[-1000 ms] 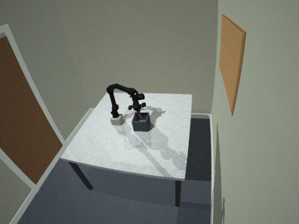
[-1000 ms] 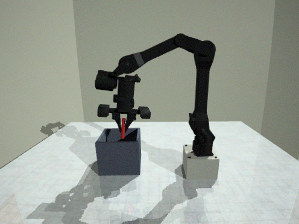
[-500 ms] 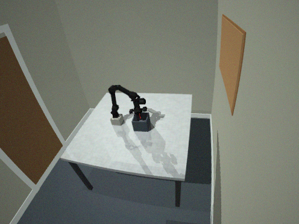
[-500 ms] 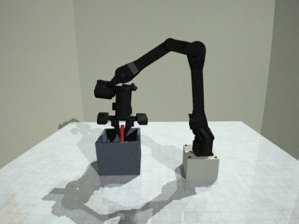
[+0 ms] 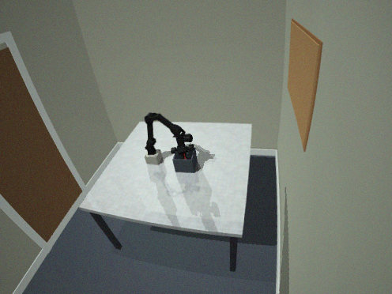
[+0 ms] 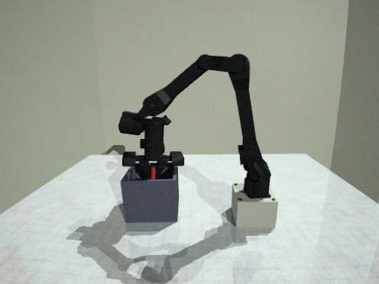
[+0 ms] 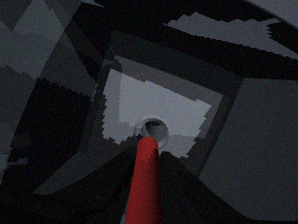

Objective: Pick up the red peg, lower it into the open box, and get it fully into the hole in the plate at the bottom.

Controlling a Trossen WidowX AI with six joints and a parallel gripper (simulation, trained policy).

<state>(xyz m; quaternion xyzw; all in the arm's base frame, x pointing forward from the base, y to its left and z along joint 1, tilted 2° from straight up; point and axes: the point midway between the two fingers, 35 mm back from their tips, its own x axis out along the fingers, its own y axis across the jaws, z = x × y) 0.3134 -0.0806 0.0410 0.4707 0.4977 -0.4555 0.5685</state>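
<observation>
My gripper tip is 2 cm below the red peg and 1 cm to the right of it.
</observation>
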